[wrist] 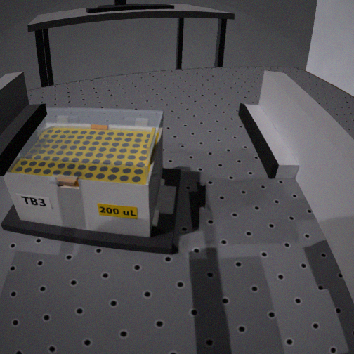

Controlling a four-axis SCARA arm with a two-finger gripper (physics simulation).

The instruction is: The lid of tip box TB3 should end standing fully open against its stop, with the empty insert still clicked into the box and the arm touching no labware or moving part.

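Observation:
Tip box TB3 (pixel 117 200) is white, with a TB3 label and a yellow 200 uL label, left of centre in the wrist view. Its clear lid (pixel 135 116) appears closed over it. The yellow insert (pixel 100 147) with its dark round holes shows through the lid and sits in the box. An orange tab (pixel 67 181) is at the middle of the front rim. My gripper (pixel 139 87) is open, with its fingers wide apart at the left and right. The left finger hides the box's upper left corner; I cannot tell whether it touches. The right finger is well clear of the box.
The box stands on a dark base plate (pixel 90 240) with a dark part (pixel 198 195) sticking out on its right. A perforated grey surface (pixel 150 310) lies around it. A desk (pixel 135 15) stands at the back and a pale wall (pixel 335 45) at the upper right.

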